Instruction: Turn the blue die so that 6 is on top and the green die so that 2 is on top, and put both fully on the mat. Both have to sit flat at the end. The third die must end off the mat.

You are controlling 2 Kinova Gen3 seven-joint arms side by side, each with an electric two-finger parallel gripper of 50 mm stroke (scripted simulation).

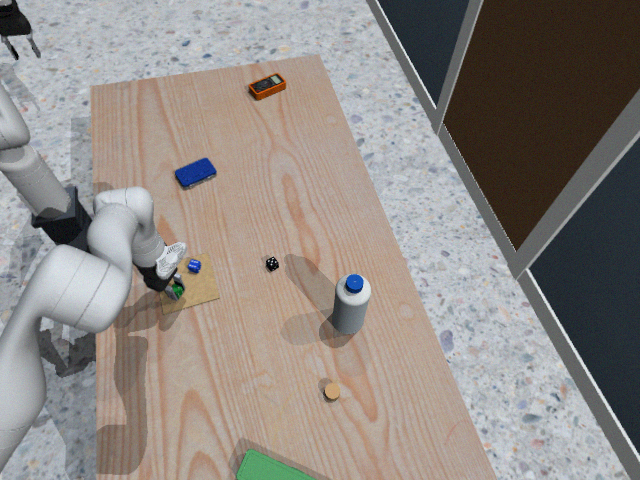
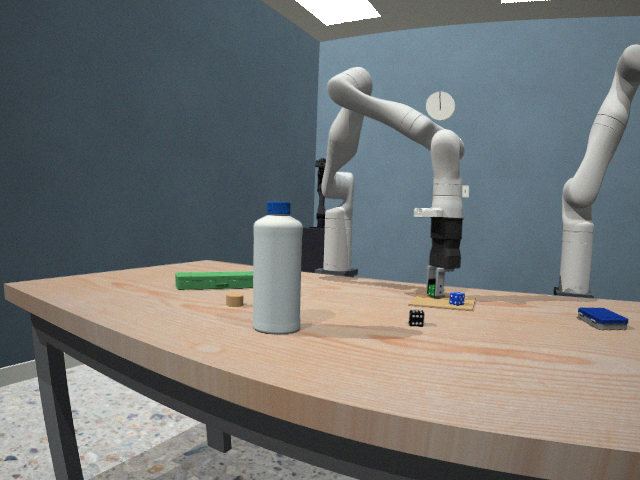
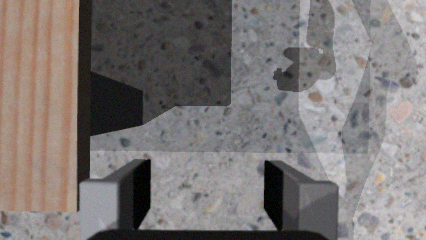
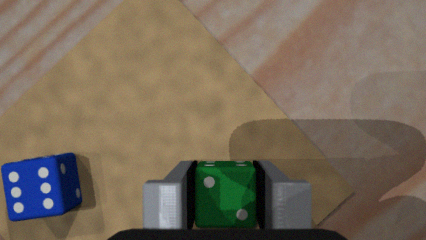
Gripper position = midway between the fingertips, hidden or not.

In view: my left gripper [image 3: 207, 184], my right gripper [image 2: 434, 294], a green die [image 4: 225, 191], a tan mat [image 1: 201, 287], a green case [image 2: 184, 280] and a blue box [image 1: 193, 174].
The tan mat also shows in image 4 [image 4: 138, 94]. My right gripper shows as well in image 4 [image 4: 225, 184]. Image 3 misses the green die: it is out of frame. Image 3 misses the tan mat: it is out of frame.
